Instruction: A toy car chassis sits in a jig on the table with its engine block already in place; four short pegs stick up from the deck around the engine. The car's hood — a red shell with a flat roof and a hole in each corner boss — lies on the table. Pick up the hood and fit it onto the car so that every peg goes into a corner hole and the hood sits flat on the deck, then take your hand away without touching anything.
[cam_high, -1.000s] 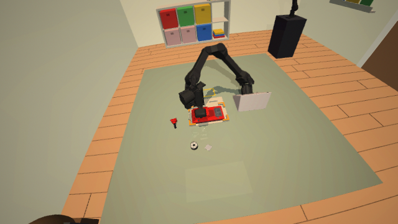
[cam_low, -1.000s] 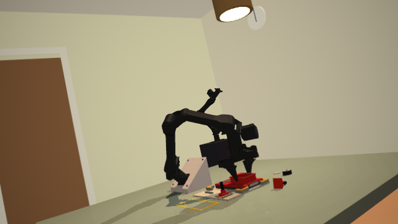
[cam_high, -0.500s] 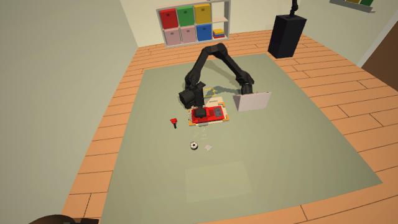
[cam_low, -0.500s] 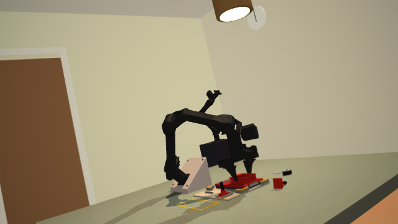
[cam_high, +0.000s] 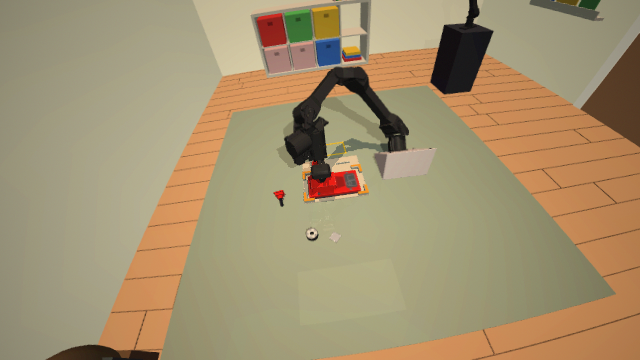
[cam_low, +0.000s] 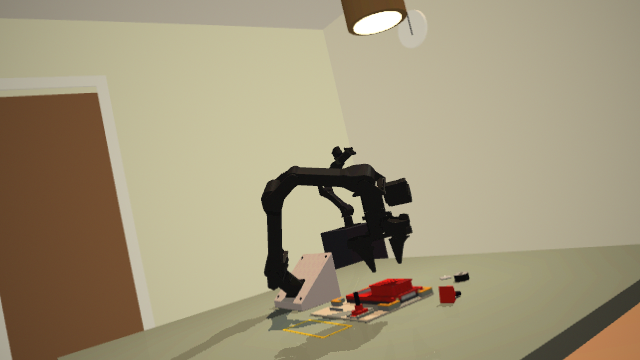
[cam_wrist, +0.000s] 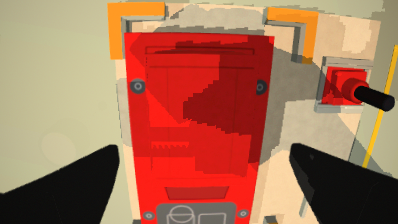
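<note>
Now: the red hood 50 mm below my gripper tip. The rest, counted from my gripper tip: wheel (60 mm ahead, 200 mm to the left, 80 mm below).
</note>
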